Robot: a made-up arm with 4 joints. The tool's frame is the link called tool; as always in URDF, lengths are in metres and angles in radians. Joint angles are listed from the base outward. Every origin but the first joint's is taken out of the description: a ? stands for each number. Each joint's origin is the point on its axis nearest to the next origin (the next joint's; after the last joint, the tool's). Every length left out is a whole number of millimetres.
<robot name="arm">
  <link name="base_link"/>
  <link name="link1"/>
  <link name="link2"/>
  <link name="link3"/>
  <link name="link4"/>
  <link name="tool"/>
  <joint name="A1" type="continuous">
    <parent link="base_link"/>
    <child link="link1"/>
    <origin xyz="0 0 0.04" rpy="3.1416 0 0"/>
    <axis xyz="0 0 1"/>
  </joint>
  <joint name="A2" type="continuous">
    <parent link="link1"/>
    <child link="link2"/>
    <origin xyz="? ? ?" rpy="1.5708 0 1.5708"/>
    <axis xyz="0 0 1"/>
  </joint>
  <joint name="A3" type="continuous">
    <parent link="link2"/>
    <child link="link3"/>
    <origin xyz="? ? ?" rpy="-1.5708 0 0"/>
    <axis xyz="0 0 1"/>
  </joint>
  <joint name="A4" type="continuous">
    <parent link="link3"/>
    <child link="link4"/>
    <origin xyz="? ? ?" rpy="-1.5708 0 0"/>
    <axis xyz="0 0 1"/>
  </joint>
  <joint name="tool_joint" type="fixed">
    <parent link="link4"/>
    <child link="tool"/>
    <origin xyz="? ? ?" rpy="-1.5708 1.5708 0"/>
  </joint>
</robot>
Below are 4 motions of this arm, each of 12 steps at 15 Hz.
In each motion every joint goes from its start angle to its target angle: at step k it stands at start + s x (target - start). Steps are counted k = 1, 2, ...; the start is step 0. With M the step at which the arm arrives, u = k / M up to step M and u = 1 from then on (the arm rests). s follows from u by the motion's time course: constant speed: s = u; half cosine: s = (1 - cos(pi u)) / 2; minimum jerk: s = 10 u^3 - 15 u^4 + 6 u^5.
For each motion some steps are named. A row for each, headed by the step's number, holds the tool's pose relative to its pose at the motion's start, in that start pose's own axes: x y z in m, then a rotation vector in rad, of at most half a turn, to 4 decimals.
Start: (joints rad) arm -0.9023 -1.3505 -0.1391 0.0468
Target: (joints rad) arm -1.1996 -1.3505 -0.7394 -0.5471
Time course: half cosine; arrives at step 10
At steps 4, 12:
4: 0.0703 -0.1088 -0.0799 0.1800 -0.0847 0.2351
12: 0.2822 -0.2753 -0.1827 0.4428 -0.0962 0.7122

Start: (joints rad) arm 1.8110 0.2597 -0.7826 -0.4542
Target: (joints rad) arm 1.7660 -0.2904 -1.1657 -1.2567
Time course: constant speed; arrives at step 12
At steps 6, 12:
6: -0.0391 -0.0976 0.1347 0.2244 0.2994 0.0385
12: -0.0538 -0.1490 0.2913 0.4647 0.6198 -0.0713

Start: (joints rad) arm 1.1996 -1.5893 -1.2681 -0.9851
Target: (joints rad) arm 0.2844 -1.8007 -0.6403 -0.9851
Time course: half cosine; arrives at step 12
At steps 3, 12:
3: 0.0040 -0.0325 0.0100 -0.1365 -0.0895 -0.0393
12: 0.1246 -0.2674 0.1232 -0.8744 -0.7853 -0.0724

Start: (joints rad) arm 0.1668 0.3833 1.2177 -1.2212
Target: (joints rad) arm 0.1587 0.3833 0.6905 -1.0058
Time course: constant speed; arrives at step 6
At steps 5, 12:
5: 0.0694 -0.0483 0.1825 -0.1787 0.4044 0.1885
12: 0.0933 -0.0559 0.2141 -0.2127 0.4815 0.2350

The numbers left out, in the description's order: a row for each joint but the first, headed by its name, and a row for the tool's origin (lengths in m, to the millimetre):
A2: -0.19 0.09 0
A3: 0 0.34 0
A4: -0.03 0.42 0
tool: 0.1 0.05 0

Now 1 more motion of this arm.
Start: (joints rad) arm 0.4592 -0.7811 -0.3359 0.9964
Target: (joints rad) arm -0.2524 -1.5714 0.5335 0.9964
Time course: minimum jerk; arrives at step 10
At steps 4, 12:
4: 0.0478 0.0401 -0.0890 -0.2800 0.0444 -0.1785
12: 0.3427 0.1342 -0.3259 -0.6918 0.0226 -0.9097

